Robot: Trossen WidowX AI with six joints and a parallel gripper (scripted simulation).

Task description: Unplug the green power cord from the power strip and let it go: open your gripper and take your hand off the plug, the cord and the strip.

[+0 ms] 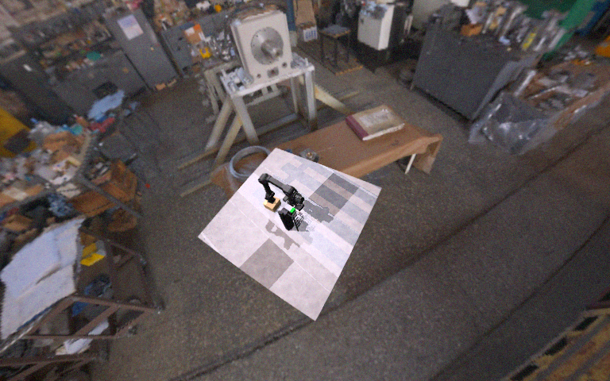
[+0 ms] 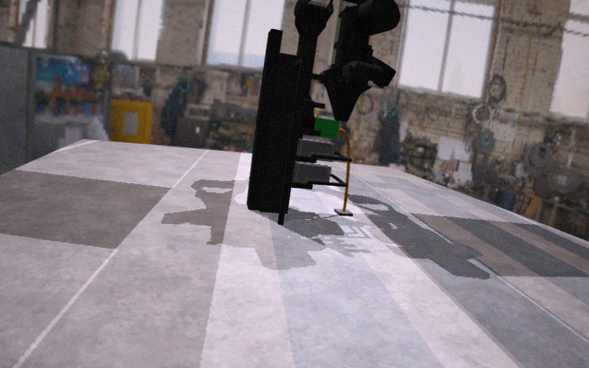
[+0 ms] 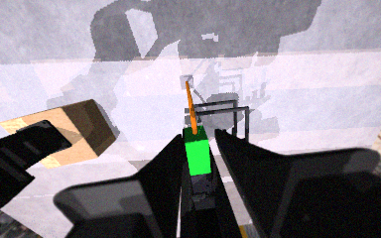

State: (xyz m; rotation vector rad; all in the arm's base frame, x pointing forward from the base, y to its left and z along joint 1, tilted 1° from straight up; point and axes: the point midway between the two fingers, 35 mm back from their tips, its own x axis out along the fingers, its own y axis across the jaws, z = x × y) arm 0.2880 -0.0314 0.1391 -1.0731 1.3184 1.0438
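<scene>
Right now my gripper tip is 5 cm to the left of the green plug, 1 cm past it and 1 cm above it.
</scene>
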